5 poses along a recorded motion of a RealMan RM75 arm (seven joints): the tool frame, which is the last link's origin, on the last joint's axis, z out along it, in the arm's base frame.
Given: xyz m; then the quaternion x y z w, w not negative.
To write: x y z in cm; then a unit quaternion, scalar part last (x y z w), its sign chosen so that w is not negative. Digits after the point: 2 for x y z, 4 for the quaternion.
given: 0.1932 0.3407 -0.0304 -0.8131 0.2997 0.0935 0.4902
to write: 19.32 34.07 -3.04 -0.8131 0.2997 0.0935 0.4902
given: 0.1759 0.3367 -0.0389 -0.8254 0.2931 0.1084 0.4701
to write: 17.59 33.67 -3.89 -0.8254 0.2931 0.1084 0.4701
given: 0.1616 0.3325 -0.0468 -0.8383 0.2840 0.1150 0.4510
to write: 16.16 33.25 -4.68 -0.8383 0.2840 0.1150 0.4510
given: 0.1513 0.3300 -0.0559 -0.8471 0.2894 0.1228 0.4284
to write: 15.13 33.00 -5.59 -0.8471 0.2894 0.1228 0.4284
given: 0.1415 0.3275 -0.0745 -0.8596 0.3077 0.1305 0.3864
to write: 14.15 32.75 -7.45 -0.8596 0.3077 0.1305 0.3864
